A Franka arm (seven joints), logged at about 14 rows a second.
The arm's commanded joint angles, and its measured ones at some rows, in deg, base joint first. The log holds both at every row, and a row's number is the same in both.
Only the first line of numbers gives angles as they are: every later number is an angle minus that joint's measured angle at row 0.
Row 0, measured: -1.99, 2.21, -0.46, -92.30, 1.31, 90.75, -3.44
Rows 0 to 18, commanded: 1.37, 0.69, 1.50, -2.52, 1.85, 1.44, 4.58; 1.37, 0.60, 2.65, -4.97, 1.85, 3.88, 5.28; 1.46, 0.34, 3.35, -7.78, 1.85, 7.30, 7.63; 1.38, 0.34, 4.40, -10.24, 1.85, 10.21, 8.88; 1.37, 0.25, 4.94, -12.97, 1.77, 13.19, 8.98; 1.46, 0.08, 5.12, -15.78, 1.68, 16.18, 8.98; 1.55, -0.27, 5.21, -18.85, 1.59, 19.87, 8.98; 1.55, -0.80, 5.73, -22.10, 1.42, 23.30, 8.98; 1.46, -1.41, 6.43, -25.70, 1.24, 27.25, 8.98; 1.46, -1.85, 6.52, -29.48, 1.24, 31.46, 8.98; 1.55, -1.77, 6.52, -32.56, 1.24, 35.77, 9.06; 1.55, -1.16, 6.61, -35.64, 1.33, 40.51, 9.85; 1.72, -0.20, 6.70, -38.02, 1.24, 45.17, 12.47; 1.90, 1.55, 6.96, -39.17, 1.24, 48.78, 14.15; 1.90, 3.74, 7.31, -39.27, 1.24, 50.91, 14.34; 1.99, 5.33, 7.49, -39.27, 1.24, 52.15, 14.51; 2.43, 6.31, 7.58, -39.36, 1.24, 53.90, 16.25; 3.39, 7.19, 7.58, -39.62, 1.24, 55.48, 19.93; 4.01, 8.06, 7.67, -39.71, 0.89, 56.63, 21.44
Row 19, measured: 2.38, 6.10, 7.24, -39.51, 1.20, 53.20, 15.46
